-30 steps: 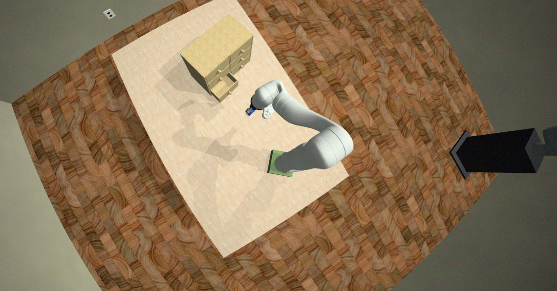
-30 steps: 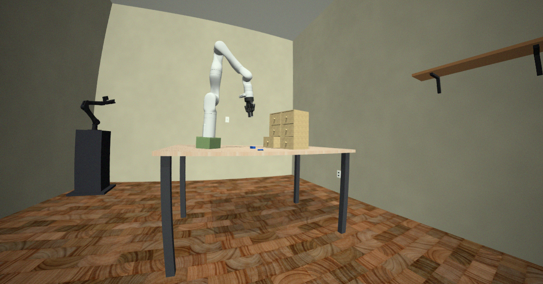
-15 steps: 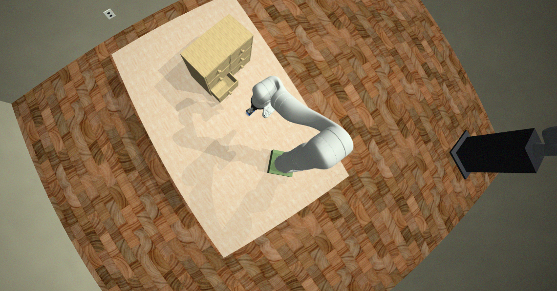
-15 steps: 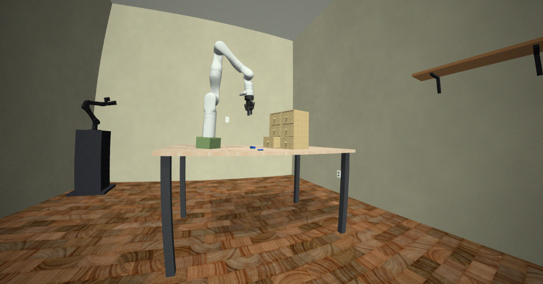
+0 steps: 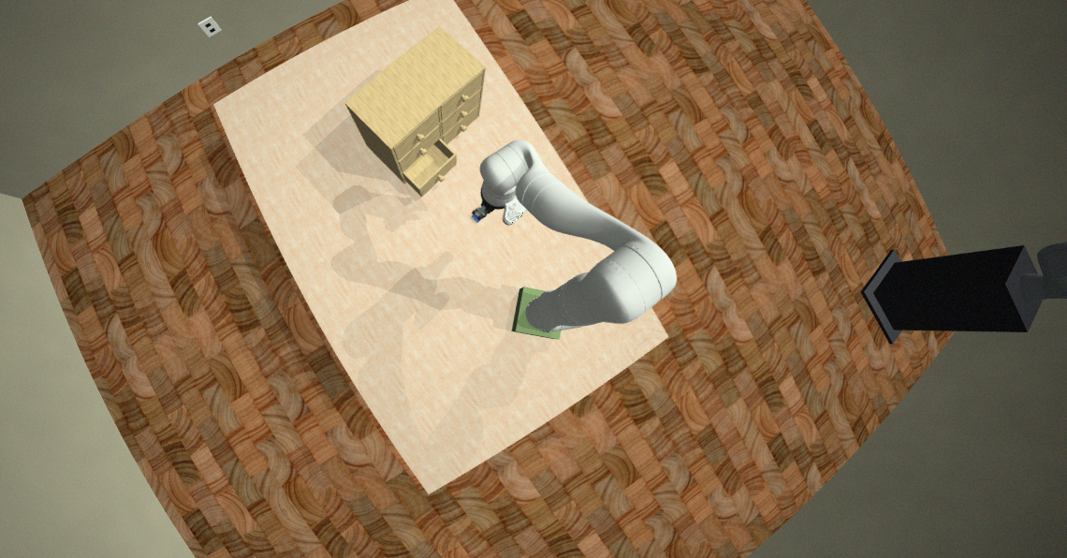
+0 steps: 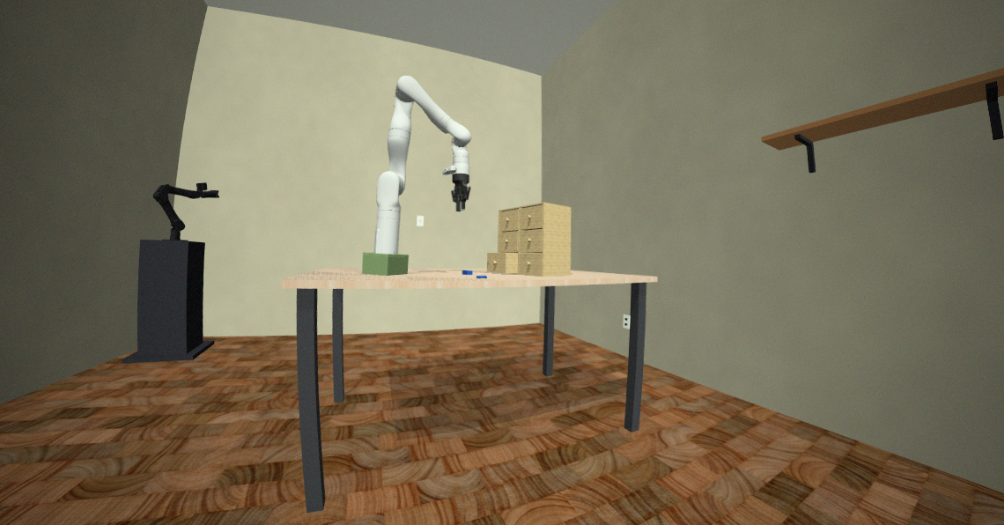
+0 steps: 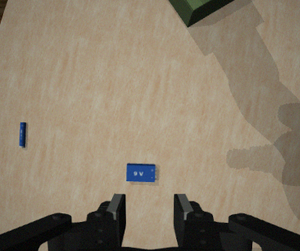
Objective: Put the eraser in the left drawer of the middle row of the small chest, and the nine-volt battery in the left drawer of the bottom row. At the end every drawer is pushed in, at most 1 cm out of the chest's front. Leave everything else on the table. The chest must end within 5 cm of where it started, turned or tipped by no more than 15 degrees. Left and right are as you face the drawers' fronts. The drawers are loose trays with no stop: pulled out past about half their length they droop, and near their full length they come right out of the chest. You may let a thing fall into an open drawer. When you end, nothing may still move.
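My gripper is now 4 cm short of the blue nine-volt battery and 29 cm above it. Round my hand: red eraser 38 cm ahead, 3 cm to the left, 18 cm below; then thin blue stick 1 cm ahead, 22 cm to the right, 29 cm below.
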